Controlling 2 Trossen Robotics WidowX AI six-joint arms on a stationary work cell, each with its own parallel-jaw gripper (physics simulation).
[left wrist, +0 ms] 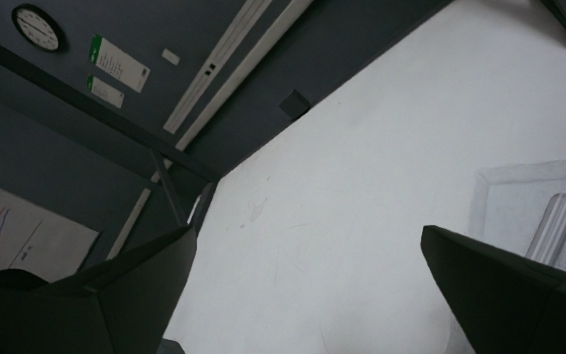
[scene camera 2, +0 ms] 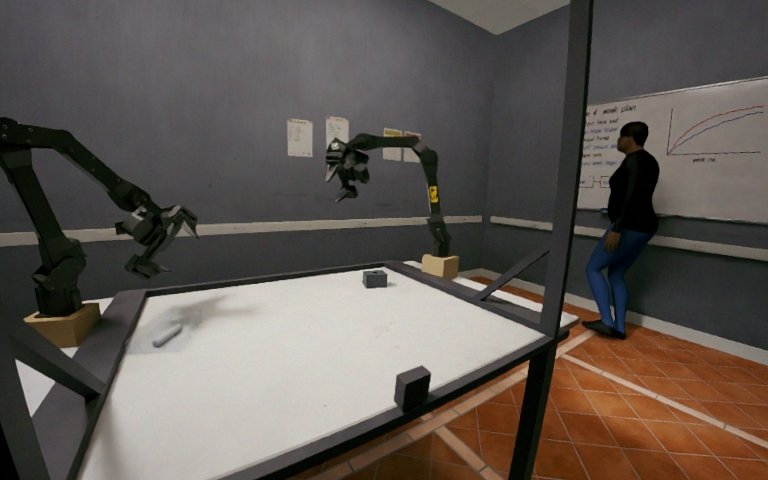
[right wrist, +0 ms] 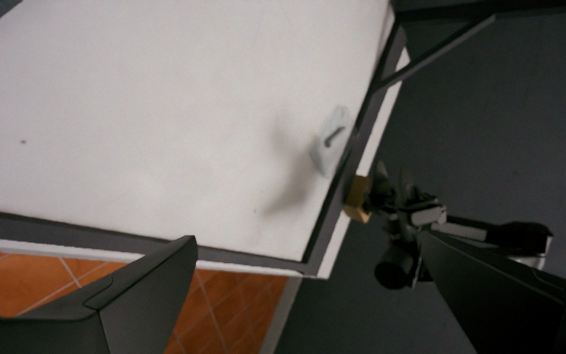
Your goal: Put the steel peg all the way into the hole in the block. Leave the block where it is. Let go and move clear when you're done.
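Places are measured from the left arm's base along level axes (x back, y right, z up), in centimetres.
Where they show: left gripper, fingertip midpoint: (left wrist: 308,237) (scene camera 2: 184,254) (right wrist: 390,162); right gripper, fingertip midpoint: (scene camera 2: 331,192) (right wrist: 309,243); left arm's base at its link origin: (scene camera 2: 60,311); right arm's base at its link origin: (scene camera 2: 440,255).
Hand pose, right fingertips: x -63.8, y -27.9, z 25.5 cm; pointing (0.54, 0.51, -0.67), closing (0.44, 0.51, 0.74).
Each offset is from my right fingertips to the top centre of the thing.
The steel peg {dx +41.3, dy +32.7, dz -29.8 cm} (scene camera 2: 167,335) (left wrist: 549,230) (right wrist: 334,136) is a grey cylinder lying on its side on a pale patch at the left of the white table in the scene view. The left finger view hides part of it. The small dark block {dx -13.7, dy +6.9, dz -26.9 cm} (scene camera 2: 374,279) stands near the table's back edge, with a hole in its top. My left gripper (scene camera 2: 182,251) (left wrist: 308,237) (right wrist: 390,162) is open and empty, high above the table near the peg's side. My right gripper (scene camera 2: 333,189) (right wrist: 309,243) is open and empty, high above the table's back edge area, above the block's height.
A taller dark box {dx -1.7, dy +64.4, dz -25.9 cm} (scene camera 2: 412,387) (left wrist: 295,104) stands at the table's front edge in the scene view. A dark frame with an upright post (scene camera 2: 566,169) and slanted braces borders the table. A person (scene camera 2: 633,192) stands beyond it at the right.
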